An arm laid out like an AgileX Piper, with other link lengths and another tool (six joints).
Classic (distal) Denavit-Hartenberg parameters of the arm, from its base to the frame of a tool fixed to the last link. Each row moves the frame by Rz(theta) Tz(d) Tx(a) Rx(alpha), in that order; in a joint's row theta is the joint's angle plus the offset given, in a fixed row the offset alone. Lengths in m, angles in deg.
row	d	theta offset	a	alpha
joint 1	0.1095	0.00	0.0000	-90.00
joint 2	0.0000	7.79	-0.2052	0.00
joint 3	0.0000	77.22	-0.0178	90.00
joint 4	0.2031	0.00	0.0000	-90.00
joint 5	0.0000	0.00	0.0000	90.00
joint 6	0.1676	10.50	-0.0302	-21.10
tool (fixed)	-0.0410	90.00	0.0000	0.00
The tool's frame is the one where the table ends.
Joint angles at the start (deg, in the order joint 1, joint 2, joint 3, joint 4, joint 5, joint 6):
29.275 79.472 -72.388 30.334 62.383 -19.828
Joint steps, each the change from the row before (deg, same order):
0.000 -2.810 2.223 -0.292 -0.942 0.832
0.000 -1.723 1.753 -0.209 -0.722 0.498
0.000 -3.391 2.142 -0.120 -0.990 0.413
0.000 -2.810 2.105 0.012 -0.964 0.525
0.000 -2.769 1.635 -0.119 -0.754 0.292
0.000 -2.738 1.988 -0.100 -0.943 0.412
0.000 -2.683 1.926 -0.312 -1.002 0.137
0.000 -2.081 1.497 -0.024 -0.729 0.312
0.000 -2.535 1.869 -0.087 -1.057 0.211
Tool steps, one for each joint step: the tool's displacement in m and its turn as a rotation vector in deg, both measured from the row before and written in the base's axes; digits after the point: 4 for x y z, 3 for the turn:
-0.0059 -0.0051 0.0030 0.561 -0.869 -1.111
-0.0038 -0.0034 -0.0002 0.196 -0.324 -0.739
-0.0070 -0.0053 0.0056 1.007 -1.648 -0.804
-0.0060 -0.0045 0.0027 0.890 -1.012 -0.869
-0.0058 -0.0043 0.0043 0.853 -1.432 -0.589
-0.0057 -0.0045 0.0022 0.812 -1.148 -0.763
-0.0053 -0.0045 0.0020 0.588 -1.475 -0.601
-0.0043 -0.0033 0.0013 0.697 -0.864 -0.571
-0.0049 -0.0040 0.0013 0.806 -1.274 -0.661

